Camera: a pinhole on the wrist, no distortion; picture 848 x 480 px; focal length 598.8 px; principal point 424.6 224.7 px. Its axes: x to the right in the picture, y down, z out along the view. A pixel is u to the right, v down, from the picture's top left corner.
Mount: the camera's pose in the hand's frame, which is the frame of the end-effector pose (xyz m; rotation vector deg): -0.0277 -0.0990 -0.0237 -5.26 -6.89 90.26
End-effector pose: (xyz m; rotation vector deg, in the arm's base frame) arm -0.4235 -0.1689 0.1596 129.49 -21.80 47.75
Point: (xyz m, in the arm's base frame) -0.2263 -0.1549 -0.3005
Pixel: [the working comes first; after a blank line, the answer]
In the camera's frame: -0.2299 0.0797 0.3788

61.2 350.7
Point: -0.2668 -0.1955 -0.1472
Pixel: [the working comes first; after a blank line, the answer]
In the camera's frame: -0.1059 0.0178 0.2917

207.2 261.2
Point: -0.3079 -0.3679 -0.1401
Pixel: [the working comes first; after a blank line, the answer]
In the camera's frame: 0.0432 0.0240 0.3875

491.4 261.8
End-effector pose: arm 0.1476 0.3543 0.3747 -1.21 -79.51 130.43
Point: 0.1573 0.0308 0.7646
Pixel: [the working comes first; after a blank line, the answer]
In the camera's frame: -0.1027 -0.0424 0.4826

297.1 172.1
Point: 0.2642 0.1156 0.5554
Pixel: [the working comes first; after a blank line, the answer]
In the camera's frame: -0.0019 0.0913 0.2972

420.8 408.6
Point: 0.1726 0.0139 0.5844
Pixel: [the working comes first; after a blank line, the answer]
In the camera's frame: 0.0488 0.0275 0.4110

495.8 264.8
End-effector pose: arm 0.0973 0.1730 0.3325 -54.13 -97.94 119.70
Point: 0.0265 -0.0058 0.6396
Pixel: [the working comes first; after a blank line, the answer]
In the camera's frame: -0.1535 0.0879 0.2487

55.0 436.3
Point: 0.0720 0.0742 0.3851
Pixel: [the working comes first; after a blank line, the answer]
In the camera's frame: 0.0725 0.0111 0.1212

782.8 279.4
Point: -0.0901 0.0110 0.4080
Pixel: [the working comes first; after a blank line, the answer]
In the camera's frame: 0.0395 -0.0854 0.2640

514.1 30.9
